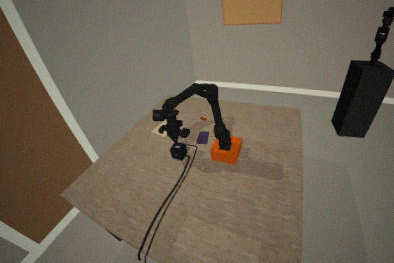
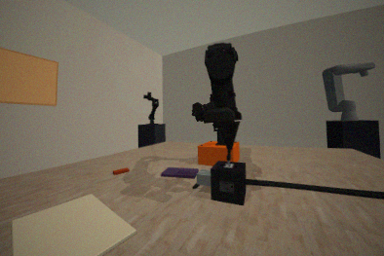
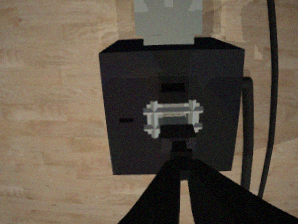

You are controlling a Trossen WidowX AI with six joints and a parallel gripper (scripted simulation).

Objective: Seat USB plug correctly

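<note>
My gripper tip is now 20 mm above the dark USB plug. Round my gripper tip: cream sheet 230 mm ahead, 260 mm to the right, 110 mm below; purple flat piece 100 mm behind, 190 mm to the right, 110 mm below; small red piece 40 mm behind, 410 mm to the right, 110 mm below.
</note>
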